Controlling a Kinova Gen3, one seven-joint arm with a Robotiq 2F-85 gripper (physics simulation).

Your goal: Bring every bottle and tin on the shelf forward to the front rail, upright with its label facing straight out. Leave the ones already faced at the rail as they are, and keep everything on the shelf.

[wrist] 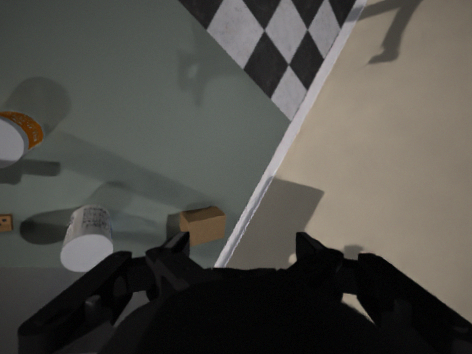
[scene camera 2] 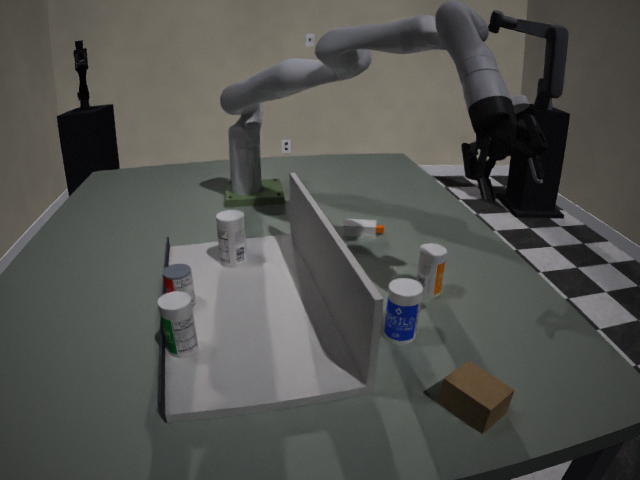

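Where they show: gripper, fingertip midpoint: (wrist: 242, 243) (scene camera 2: 513, 192); arm's base, link origin: (scene camera 2: 246, 190).
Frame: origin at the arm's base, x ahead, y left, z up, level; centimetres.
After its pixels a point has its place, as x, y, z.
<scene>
The shelf (scene camera 2: 248, 330) @[69.2, 9.0, -0.7] has a dark front rail (scene camera 2: 161, 382) @[86.2, -2.0, 1.8] at left in the scene view. A green-labelled bottle (scene camera 2: 178, 325) @[77.4, -0.6, 5.9] and a grey-lidded, red-labelled tin (scene camera 2: 179, 286) @[63.6, -4.1, 4.5] stand upright at the rail. A white bottle (scene camera 2: 231, 239) @[47.1, 3.3, 6.0] stands upright near the far end, set back from the rail. Behind the back panel, off the shelf, a blue-labelled bottle (scene camera 2: 402, 312) @[71.3, 34.5, 4.4] (wrist: 90, 222) @[67.2, 37.8, 4.2] and an orange-labelled bottle (scene camera 2: 431, 271) @[56.9, 42.8, 3.9] (wrist: 30, 131) @[55.9, 45.5, 3.5] stand upright, and a white bottle with an orange cap (scene camera 2: 361, 227) @[28.3, 32.0, 0.2] lies on its side. My gripper (scene camera 2: 511, 190) @[72.2, 50.0, 25.7] (wrist: 242, 243) @[72.2, 50.0, 25.7] is open and empty, high and away from them all.
A brown box (scene camera 2: 475, 395) @[90.1, 42.3, 2.7] (wrist: 204, 226) @[86.5, 44.0, 2.7] sits on the green table (scene camera 2: 103, 439) @[95.1, -9.7, -2.3] behind the shelf, near the blue-labelled bottle. The tall back panel (scene camera 2: 330, 279) @[63.7, 23.0, 6.3] stands between the shelf floor and the bottles behind it. The arm base (scene camera 2: 245, 160) @[4.4, 0.7, 10.7] is beyond the shelf's far end.
</scene>
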